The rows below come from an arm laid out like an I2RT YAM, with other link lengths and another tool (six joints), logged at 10 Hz.
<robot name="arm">
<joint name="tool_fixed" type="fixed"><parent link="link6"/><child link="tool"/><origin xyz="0.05 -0.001 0.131" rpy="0 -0.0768 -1.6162"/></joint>
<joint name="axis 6" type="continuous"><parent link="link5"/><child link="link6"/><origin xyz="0 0.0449 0.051" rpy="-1.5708 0 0"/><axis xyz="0 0 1"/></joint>
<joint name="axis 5" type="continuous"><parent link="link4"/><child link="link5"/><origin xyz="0.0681 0.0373 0.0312" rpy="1.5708 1.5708 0"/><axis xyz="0 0 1"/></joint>
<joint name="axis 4" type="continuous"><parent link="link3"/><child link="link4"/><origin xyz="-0.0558 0.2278 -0.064" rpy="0 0 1.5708"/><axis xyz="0 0 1"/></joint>
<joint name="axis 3" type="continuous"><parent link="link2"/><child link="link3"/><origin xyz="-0.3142 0 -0.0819" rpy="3.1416 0 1.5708"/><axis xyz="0 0 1"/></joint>
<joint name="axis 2" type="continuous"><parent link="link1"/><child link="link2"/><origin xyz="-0.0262 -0.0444 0.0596" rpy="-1.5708 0 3.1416"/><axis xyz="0 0 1"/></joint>
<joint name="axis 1" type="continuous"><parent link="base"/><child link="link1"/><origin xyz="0 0 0.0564" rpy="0 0 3.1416"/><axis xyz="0 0 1"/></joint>
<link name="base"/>
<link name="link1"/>
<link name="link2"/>
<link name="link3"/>
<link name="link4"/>
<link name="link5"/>
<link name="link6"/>
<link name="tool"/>
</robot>
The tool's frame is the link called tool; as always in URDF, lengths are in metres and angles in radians. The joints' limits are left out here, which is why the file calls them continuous.
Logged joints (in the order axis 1, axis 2, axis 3, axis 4, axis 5, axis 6), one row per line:
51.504 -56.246 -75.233 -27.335 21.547 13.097
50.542 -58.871 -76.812 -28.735 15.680 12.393
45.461 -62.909 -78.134 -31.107 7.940 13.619
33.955 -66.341 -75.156 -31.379 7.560 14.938
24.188 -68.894 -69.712 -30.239 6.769 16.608
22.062 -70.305 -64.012 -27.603 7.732 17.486
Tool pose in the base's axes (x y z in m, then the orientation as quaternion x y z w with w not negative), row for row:
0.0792 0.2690 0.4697 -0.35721 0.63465 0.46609 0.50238
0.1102 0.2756 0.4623 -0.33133 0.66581 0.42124 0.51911
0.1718 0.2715 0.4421 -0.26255 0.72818 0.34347 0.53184
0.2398 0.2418 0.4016 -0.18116 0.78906 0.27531 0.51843
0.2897 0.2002 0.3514 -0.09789 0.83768 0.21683 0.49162
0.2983 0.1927 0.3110 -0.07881 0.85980 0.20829 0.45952
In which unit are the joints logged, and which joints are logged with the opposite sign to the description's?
The joints are logged in degrees. Opposite sign: axis 2, axis 3, axis 5.
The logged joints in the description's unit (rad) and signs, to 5 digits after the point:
0.89891 0.98168 1.31306 -0.47709 -0.37607 0.22859
0.88212 1.02749 1.34062 -0.50152 -0.27367 0.21630
0.79344 1.09797 1.36370 -0.54292 -0.13858 0.23770
0.59263 1.15787 1.31172 -0.54767 -0.13195 0.26072
0.42216 1.20243 1.21670 -0.52777 -0.11814 0.28986
0.38505 1.22705 1.11722 -0.48176 -0.13495 0.30519

